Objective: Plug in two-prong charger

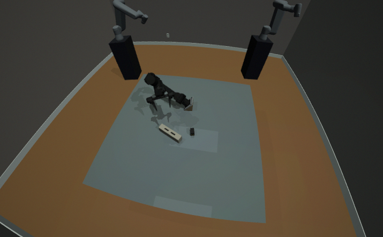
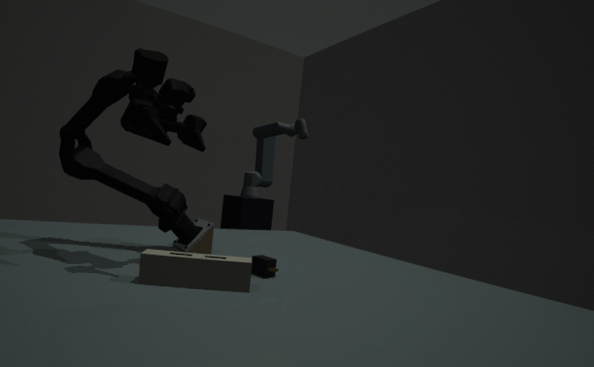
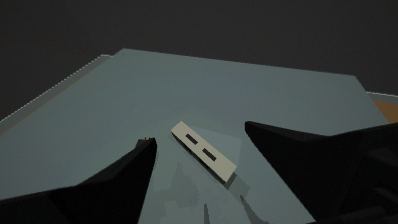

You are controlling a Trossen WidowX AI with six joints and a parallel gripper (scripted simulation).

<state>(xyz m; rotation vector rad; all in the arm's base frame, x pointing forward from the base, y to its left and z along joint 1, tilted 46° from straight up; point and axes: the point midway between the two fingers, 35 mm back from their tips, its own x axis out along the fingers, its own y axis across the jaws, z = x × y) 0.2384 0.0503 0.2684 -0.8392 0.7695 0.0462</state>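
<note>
My gripper tip is 50 mm short of the charger, 200 mm to the right of it and 240 mm above it.
</note>
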